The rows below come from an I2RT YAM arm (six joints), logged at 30 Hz.
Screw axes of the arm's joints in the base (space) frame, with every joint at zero. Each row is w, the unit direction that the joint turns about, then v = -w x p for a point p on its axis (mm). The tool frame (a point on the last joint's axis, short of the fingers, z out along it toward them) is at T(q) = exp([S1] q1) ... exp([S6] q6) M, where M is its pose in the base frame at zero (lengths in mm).
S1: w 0 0 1 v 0 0 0
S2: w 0 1 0 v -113.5 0 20
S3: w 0 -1 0 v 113.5 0 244
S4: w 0 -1 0 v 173.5 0 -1
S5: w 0 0 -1 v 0 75 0
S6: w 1 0 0 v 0 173.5 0
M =
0 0 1 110.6
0 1 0 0
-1 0 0 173.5
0 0 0 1
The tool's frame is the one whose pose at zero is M.
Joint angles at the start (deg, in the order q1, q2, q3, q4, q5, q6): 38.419 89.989 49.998 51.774 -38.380 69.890
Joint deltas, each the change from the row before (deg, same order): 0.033 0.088 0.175 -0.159 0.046 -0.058; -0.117 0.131 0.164 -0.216 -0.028 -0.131; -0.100 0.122 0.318 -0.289 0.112 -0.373; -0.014 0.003 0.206 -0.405 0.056 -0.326; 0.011 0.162 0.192 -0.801 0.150 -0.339; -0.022 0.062 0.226 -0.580 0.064 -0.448; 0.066 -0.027 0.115 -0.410 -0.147 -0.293; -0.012 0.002 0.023 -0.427 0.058 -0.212; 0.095 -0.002 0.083 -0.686 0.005 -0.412
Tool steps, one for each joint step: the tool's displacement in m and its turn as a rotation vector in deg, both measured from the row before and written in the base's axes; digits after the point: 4 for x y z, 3 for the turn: 0.0004 0.0005 0.0002 -0.050 0.006 -0.021; 0.0010 -0.0001 -0.0002 -0.146 0.014 -0.110; 0.0012 0.0001 0.0006 -0.122 -0.272 -0.268; 0.0005 0.0002 0.0005 -0.189 -0.148 -0.119; 0.0009 0.0007 -0.0012 -0.531 0.297 -0.187; 0.0007 0.0003 -0.0001 -0.351 -0.098 -0.148; -0.0002 0.0005 0.0001 -0.252 -0.088 0.171; 0.0002 0.0000 -0.0006 -0.292 0.120 -0.097; -0.0001 0.0006 -0.0007 -0.466 0.074 0.039
